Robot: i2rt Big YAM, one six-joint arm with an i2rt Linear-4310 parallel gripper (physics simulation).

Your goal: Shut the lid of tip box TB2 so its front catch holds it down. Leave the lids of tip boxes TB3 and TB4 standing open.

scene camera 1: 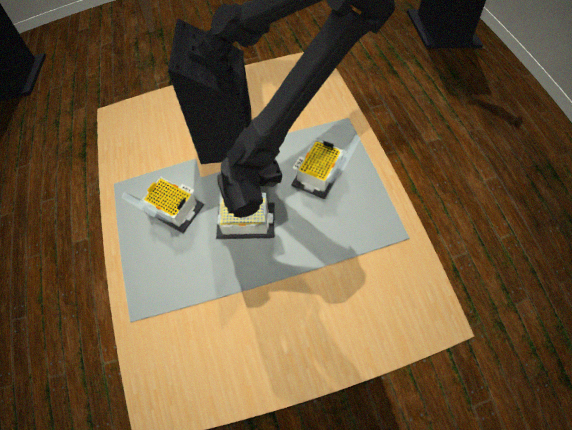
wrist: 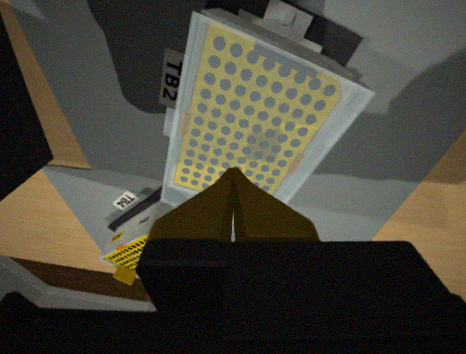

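Tip box TB2 stands in the middle, partly under the arm. Its clear lid lies over the yellow tip rack. A grey tab shows beyond the lid's far edge in the wrist view; whether the catch holds the lid cannot be told. My gripper is shut and empty, its tips over the lid's lower end in the wrist view. The fingers are hidden in the scene view. TB4 stands at the left with its lid open. TB3 stands at the right with its lid open.
The boxes stand on a grey mat on a wooden table. A tall black block rises behind TB2, left of the arm's long link. A label reading TB2 lies beside its box.
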